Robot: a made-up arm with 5 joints. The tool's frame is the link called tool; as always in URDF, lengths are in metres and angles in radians.
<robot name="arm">
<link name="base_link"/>
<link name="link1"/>
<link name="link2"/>
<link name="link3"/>
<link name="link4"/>
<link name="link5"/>
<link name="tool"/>
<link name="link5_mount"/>
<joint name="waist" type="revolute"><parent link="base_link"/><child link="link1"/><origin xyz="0 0 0.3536"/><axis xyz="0 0 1"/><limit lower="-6.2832" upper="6.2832"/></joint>
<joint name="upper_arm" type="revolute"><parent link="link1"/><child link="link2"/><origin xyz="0 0 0" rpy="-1.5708 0 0"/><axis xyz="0 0 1"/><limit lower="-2.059" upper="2.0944"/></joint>
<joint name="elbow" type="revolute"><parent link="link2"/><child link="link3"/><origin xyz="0.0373 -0.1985 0"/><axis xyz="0 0 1"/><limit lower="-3.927" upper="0.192"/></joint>
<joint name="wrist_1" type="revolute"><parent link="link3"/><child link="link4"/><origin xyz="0.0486 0.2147 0"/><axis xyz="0 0 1"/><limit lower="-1.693" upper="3.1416"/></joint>
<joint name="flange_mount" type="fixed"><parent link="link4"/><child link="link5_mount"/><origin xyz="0.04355 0.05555 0"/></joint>
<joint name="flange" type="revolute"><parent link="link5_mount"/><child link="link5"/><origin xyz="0.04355 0.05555 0" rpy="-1.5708 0 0"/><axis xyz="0 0 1"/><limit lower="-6.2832" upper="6.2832"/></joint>
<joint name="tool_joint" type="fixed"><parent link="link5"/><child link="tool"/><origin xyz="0 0 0"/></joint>
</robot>
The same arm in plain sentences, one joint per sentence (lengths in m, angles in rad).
The arm has five revolute joints in a row. What follows holds with every joint at zero, and every direction is one of the base frame's.
The first joint is mounted 0.3536 m along +z from the base frame's origin and rotates about +z, from -6.2832 to 6.2832 rad.
The second joint is mounted at the same point as the first joint and rotates about +y, from -2.059 to 2.0944 rad.
The third joint is mounted 0.0373 m along +x and 0.1985 m along +z from the second joint and rotates about +y, from -3.927 to 0.192 rad.
The fourth joint is mounted 0.0486 m along +x and 0.2147 m along -z from the third joint and rotates about +y, from -1.693 to 3.1416 rad.
The fifth joint is mounted 0.0871 m along +x and 0.1111 m along -z from the fourth joint and rotates about -z, from -6.2832 to 6.2832 rad.
The tool frame, which is the frame that the pose is given for, is mounted at the same point as the fifth joint; its axes are the base frame's turned by roll 3.1416, pitch 0 and yaw 0 rad (as in URDF: about the fixed x, then y, then z).

